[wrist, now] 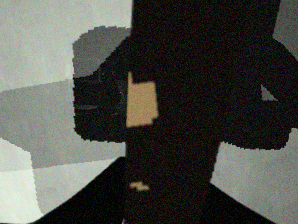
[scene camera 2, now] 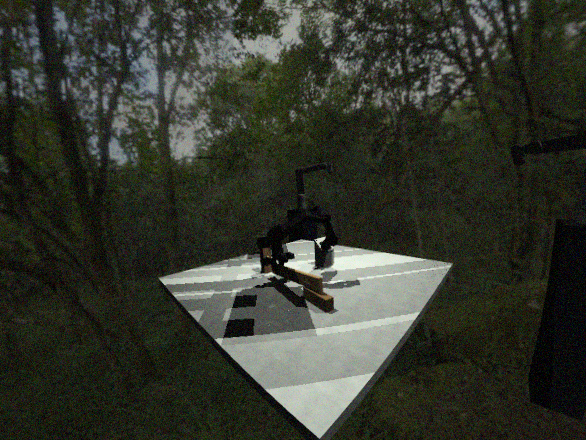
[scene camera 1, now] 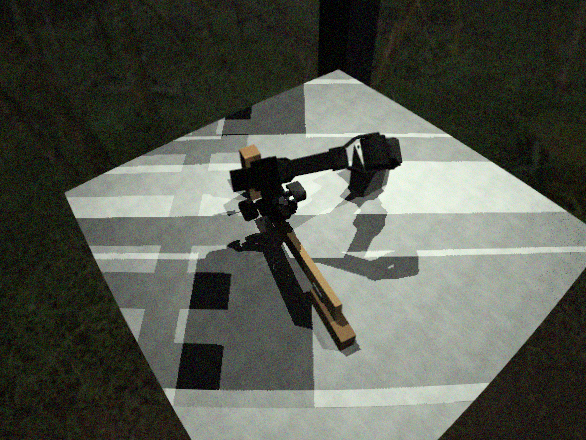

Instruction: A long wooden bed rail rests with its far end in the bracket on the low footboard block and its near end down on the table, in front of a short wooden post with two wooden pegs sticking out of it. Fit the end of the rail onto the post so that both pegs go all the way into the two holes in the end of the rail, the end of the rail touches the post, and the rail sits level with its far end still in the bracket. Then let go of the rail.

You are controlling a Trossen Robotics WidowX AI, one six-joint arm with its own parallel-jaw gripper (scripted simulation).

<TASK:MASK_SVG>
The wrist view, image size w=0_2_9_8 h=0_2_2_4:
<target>my gripper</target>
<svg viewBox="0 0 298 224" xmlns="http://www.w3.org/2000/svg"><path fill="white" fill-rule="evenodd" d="M209 184L199 224L275 224L275 222L236 201L212 183ZM125 157L115 159L110 166L97 177L94 177L89 184L81 188L78 193L70 197L66 202L63 202L57 208L55 207L55 209L38 220L27 224L122 224L124 219Z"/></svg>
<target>wooden bed rail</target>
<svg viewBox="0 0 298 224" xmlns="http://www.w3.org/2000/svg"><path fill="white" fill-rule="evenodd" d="M133 0L130 25L123 224L199 224L224 132L251 0Z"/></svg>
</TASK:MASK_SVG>
